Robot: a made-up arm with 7 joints. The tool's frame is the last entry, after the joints. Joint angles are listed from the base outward. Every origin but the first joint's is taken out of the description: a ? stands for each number. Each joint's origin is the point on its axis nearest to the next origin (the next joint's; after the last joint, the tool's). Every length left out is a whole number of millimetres.
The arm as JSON. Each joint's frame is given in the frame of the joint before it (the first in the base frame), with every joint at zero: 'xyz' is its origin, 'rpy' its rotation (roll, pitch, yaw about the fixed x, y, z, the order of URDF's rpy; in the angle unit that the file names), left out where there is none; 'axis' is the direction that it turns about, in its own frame. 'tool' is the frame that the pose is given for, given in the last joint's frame.
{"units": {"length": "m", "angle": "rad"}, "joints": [
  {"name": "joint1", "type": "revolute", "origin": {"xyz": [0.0, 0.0, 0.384]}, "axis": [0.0, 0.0, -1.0]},
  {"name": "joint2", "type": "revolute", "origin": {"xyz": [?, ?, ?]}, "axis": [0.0, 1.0, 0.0]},
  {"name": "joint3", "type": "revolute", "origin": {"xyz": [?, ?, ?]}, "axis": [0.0, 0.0, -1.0]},
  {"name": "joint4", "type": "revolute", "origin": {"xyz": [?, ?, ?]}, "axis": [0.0, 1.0, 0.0]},
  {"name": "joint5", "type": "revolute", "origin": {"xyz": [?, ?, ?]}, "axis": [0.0, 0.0, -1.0]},
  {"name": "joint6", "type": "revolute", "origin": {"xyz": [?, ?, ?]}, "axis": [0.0, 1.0, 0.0]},
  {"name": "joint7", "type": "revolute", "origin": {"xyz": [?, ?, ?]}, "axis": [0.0, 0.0, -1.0]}
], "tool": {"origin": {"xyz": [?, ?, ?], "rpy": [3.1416, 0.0, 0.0]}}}
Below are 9 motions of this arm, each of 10 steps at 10 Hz.
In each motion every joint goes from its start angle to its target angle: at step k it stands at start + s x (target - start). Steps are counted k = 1, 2, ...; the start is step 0. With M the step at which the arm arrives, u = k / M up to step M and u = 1 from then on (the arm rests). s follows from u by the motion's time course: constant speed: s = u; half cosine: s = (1 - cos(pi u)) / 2; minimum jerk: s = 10 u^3 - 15 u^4 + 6 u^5.
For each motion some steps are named. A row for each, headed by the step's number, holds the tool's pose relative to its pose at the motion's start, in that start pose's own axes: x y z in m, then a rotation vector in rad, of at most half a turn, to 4 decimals.
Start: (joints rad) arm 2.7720 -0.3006 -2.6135 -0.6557 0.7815 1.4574 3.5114
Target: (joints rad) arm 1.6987 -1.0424 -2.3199 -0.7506 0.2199 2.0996 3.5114
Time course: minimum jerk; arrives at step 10
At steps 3, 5, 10:
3: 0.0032 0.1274 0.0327 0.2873 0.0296 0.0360
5: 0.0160 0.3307 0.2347 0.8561 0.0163 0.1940
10: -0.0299 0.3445 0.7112 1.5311 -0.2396 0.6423

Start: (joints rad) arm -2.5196 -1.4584 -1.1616 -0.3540 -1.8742 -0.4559 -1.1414
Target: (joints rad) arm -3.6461 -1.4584 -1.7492 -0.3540 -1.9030 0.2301 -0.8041
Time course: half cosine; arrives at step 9
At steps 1, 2, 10:
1: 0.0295 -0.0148 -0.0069 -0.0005 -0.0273 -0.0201
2: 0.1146 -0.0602 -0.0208 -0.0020 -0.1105 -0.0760
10: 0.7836 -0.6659 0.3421 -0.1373 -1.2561 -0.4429

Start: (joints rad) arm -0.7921 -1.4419 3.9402 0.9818 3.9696 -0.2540 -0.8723
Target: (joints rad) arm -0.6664 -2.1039 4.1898 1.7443 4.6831 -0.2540 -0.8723
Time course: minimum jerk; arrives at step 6
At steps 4, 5, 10:
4: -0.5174 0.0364 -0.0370 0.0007 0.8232 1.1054
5: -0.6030 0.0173 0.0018 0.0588 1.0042 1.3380
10: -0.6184 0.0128 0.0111 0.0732 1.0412 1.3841

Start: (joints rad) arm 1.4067 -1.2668 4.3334 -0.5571 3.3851 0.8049 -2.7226
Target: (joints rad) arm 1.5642 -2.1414 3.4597 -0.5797 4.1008 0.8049 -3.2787
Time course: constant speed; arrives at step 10
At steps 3, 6, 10:
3: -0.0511 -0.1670 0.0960 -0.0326 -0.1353 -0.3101
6: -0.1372 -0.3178 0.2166 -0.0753 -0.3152 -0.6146
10: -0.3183 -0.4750 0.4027 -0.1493 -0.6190 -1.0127

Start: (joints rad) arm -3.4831 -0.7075 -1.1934 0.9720 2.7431 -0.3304 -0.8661
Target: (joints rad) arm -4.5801 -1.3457 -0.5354 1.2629 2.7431 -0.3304 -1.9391
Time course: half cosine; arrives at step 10
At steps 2, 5, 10:
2: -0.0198 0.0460 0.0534 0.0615 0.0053 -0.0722
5: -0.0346 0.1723 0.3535 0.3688 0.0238 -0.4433
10: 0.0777 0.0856 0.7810 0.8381 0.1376 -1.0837

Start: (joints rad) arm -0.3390 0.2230 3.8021 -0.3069 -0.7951 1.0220 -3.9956
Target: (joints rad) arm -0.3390 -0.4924 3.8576 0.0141 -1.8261 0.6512 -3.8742
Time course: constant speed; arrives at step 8
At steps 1, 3, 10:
1: -0.0414 -0.0533 -0.0633 0.0089 0.1119 -0.0997
3: -0.1329 -0.1687 -0.1677 0.0106 0.2883 -0.3380
10: -0.3930 -0.5017 -0.2991 -0.1250 0.4066 -1.0582

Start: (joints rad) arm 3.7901 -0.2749 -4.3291 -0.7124 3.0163 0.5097 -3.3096
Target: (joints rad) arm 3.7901 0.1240 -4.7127 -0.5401 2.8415 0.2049 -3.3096
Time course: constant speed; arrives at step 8
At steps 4, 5, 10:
4: 0.0435 -0.1029 -0.0209 0.1550 -0.1611 -0.3347
5: 0.0536 -0.1343 -0.0231 0.1835 -0.2087 -0.4235
10: 0.0777 -0.2423 -0.0222 0.2433 -0.3672 -0.6986

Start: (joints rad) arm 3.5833 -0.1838 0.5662 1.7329 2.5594 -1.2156 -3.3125
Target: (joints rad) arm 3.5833 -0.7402 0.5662 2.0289 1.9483 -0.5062 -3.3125
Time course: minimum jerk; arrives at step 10
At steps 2, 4, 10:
2: 0.0059 0.0015 0.0106 -0.0591 0.0382 -0.0117
4: 0.0329 0.0144 0.0597 -0.3183 0.2031 -0.0847
10: 0.1079 0.1122 0.1763 -0.9310 0.5502 -0.4393

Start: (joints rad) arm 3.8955 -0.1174 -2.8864 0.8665 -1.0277 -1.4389 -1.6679
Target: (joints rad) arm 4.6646 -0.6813 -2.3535 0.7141 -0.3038 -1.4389 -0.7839
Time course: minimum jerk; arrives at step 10
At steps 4, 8, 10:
4: -0.0796 0.0372 -0.0275 -0.1732 -0.4637 0.6316
8: -0.3180 0.0375 -0.1229 -0.6345 -1.3240 1.8715
10: -0.3452 0.0286 -0.1355 -0.6805 -1.4089 1.9775

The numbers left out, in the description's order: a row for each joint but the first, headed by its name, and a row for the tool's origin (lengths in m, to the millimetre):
joint2: 0.0 -0.015 0.0
joint3: 0.0 0.0 0.589
joint4: 0.0 -0.013 0.0
joint5: 0.0 0.0 0.299
joint6: 0.0 0.0 0.0
joint7: 0.0 0.0 0.144
tool: 0.0 0.0 0.0

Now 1 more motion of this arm.
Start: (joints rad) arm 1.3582 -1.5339 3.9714 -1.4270 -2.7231 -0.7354 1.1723
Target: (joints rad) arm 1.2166 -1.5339 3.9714 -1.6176 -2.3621 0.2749 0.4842
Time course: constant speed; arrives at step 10
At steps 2, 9, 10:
2: 0.0197 -0.0581 0.0115 -0.2515 -0.0692 -0.1086
9: 0.0873 -0.2195 0.1212 -0.9999 -0.5700 -0.3530
10: 0.0965 -0.2342 0.1425 -1.0822 -0.6699 -0.3619

